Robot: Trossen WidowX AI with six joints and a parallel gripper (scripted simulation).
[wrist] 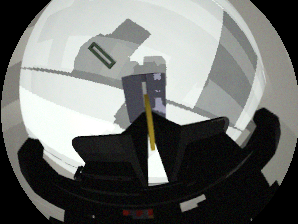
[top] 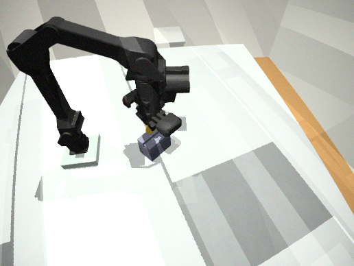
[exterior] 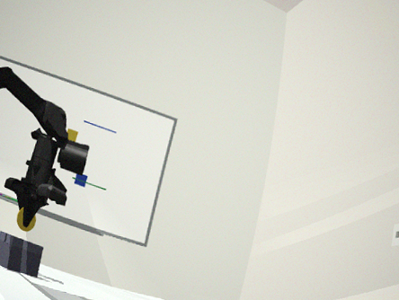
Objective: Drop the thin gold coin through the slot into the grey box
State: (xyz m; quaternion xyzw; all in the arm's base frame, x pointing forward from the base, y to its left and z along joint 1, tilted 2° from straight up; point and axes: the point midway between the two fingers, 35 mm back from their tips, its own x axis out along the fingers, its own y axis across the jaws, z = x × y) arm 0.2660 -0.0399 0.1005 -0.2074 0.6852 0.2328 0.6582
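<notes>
The coin lies 2 cm above my gripper tip.
</notes>
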